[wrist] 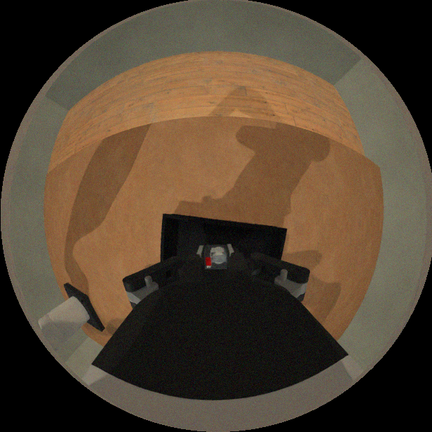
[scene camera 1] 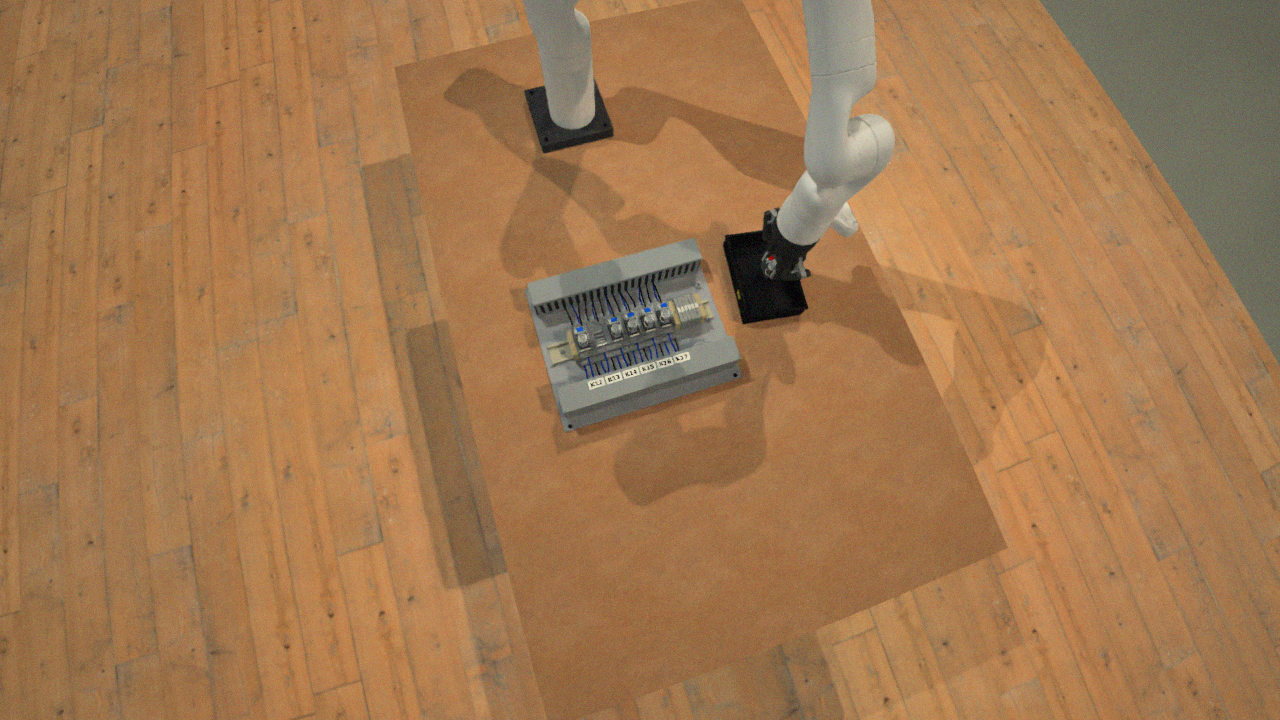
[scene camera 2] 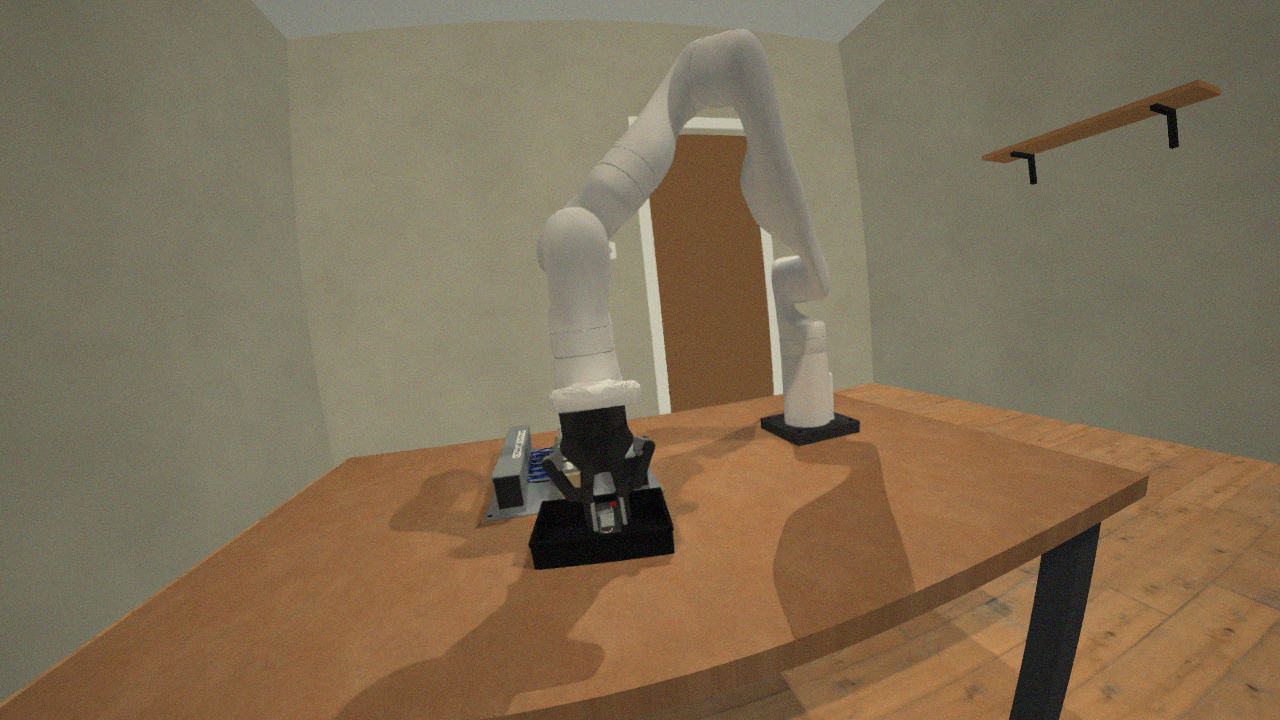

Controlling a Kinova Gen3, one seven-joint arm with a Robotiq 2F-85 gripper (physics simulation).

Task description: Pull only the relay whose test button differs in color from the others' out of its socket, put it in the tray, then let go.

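Frame: origin at the arm's base, x right, y down, z ahead, level; metres.
Seen in the pictures: gripper, fingertip midpoint: [scene camera 1: 770,268] [scene camera 2: 609,525]; arm's base, link origin: [scene camera 1: 572,110] [scene camera 2: 807,420].
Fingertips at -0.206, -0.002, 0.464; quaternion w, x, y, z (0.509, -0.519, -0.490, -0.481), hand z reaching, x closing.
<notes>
Pixels of each thing's top centre, then the offset from my fingertips to it, as dx, dy, dz. "spot": a spot on its surface instead. Level surfaces: height alone.
- clear-cased relay, top centre: [scene camera 2: 606,505] [scene camera 1: 773,262] +0.003, -0.027, +0.000
- black tray, top centre: [scene camera 2: 601,513] [scene camera 1: 766,271] +0.015, -0.011, +0.006
- left-end relay, top centre: [scene camera 1: 581,333] +0.364, -0.045, +0.001
- brown table, surface height: dy +0.024
- small yellow mark, surface spot: [scene camera 1: 738,293] spot: +0.075, +0.005, +0.021
My gripper [scene camera 2: 608,521] [wrist: 215,251] is shut on a clear-cased relay [scene camera 2: 606,516] [wrist: 218,256] with a red test button, and holds it upright inside the walls of the black tray [scene camera 1: 773,306] [scene camera 2: 601,548] [wrist: 170,240]. I cannot tell whether the relay's underside touches the tray floor. In scene camera 1 the gripper covers most of the held relay. Several relays with blue buttons, such as the left-end relay [scene camera 1: 581,337], stand in the socket row on the grey panel [scene camera 1: 648,385]; one socket [scene camera 1: 599,334] beside the left-end relay has no relay in it.
The grey panel with its raised wire ducts [scene camera 1: 617,271] [scene camera 2: 508,488] lies close beside the tray. The arm's black base plate [scene camera 1: 572,138] [scene camera 2: 810,431] [wrist: 85,306] stands farther back on the brown table [scene camera 1: 805,501] [scene camera 2: 805,555]. A small yellow mark [scene camera 1: 738,293] shows on the tray's wall.
</notes>
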